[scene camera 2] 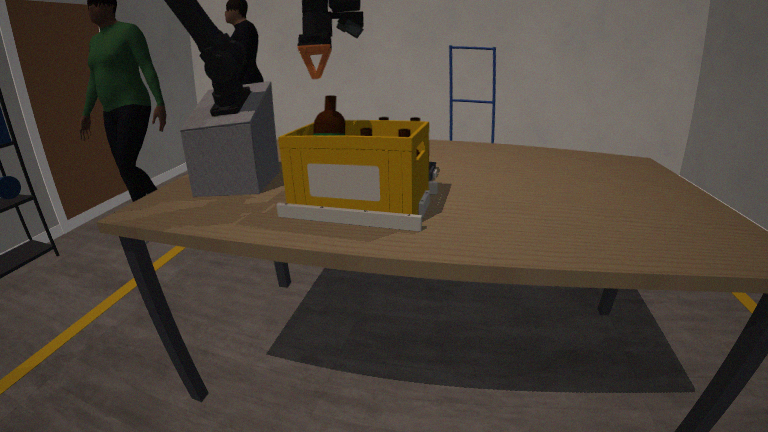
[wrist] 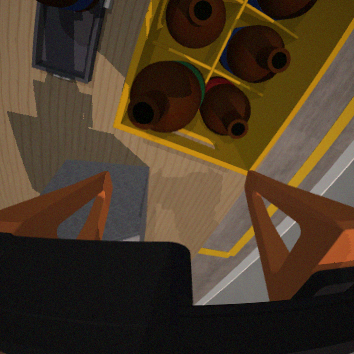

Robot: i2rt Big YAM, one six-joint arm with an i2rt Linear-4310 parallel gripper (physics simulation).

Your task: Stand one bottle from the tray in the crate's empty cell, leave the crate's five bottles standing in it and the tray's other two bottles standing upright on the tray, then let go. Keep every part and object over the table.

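Seen in the pictures: gripper, fingertip midpoint: (scene camera 2: 316, 78) (wrist: 178, 178); arm's base at its link origin: (scene camera 2: 231, 103).
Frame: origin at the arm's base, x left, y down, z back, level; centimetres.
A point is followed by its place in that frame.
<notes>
The yellow crate (scene camera 2: 343, 141) @[x -27.3, y 7.3, z -35.2 cm] (wrist: 182, 149) @[x -14.0, y 6.3, z -24.0 cm] stands on the table. A brown bottle with a green label (scene camera 2: 329, 122) @[x -14.6, y 5.6, z -30.4 cm] (wrist: 165, 97) @[x -11.2, y 2.7, z -30.8 cm] stands roughly upright in its corner cell and rises well above the rim, higher than the other bottles; its base is hidden. Beside it are a red-label bottle (wrist: 225, 110) @[x -19.3, y 11.0, z -28.1 cm], a blue-label bottle (wrist: 252, 55) @[x -20.8, y 11.2, z -35.3 cm] and another brown bottle (wrist: 195, 25) @[x -13.4, y 9.6, z -37.0 cm]. My gripper (scene camera 2: 315, 76) @[x -12.6, y -4.5, z -27.7 cm] (wrist: 178, 178) @[x -12.6, y -4.5, z -27.7 cm] is open and empty, above and apart from the green-label bottle. The dark tray (wrist: 96, 47) @[x 1.4, y 23.5, z -32.7 cm] shows partly at the wrist view's top left, with part of a blue-label bottle (wrist: 70, 4) @[x 2.5, y 16.3, z -38.4 cm].
White rails (scene camera 2: 349, 216) @[x -28.5, y 22.1, z -35.5 cm] run along the crate's base. The grey pedestal (scene camera 2: 222, 155) @[x -9.3, y 12.7, z 0.1 cm] (wrist: 125, 200) @[x -6.0, y 11.9, z -9.1 cm] carrying the arm stands left of the crate. The table's front edge (scene camera 2: 375, 260) @[x -41.2, y 24.5, z -41.1 cm] runs in front of the crate. Two people stand behind at the left.
</notes>
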